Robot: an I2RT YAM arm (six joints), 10 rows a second.
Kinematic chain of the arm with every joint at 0, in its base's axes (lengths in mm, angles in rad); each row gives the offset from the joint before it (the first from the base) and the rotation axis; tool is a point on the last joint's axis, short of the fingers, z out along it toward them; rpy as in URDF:
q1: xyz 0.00 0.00 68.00 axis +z
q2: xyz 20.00 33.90 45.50 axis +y
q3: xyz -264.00 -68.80 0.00 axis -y
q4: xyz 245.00 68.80 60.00 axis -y
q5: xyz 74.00 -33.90 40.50 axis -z
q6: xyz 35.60 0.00 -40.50 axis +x
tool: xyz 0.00 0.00 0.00 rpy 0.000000 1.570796 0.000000
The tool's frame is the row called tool.
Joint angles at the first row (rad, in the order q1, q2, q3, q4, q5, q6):
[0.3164, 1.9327, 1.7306, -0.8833, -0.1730, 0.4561]
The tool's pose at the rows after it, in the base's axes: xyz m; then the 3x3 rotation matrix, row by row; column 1 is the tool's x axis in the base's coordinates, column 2 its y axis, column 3 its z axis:
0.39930 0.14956 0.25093; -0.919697 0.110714 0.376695; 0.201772 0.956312 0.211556; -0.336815 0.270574 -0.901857
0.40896 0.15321 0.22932; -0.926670 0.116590 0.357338; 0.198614 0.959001 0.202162; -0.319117 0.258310 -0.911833
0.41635 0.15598 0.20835; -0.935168 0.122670 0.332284; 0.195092 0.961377 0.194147; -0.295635 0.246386 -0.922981
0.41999 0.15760 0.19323; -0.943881 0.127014 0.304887; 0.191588 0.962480 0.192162; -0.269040 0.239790 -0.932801
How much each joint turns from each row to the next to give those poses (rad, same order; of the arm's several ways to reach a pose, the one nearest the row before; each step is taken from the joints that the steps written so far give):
[0.0363, 0.0569, 0.0000, 0.0133, 0.1045, 0.0770]
[0.0004, 0.0561, -0.0001, 0.0325, 0.0023, -0.0004]
[0.0000, 0.0522, 0.0001, 0.0236, -0.0011, -0.0003]
[-0.0001, 0.0363, 0.0000, 0.0080, -0.0077, -0.0001]

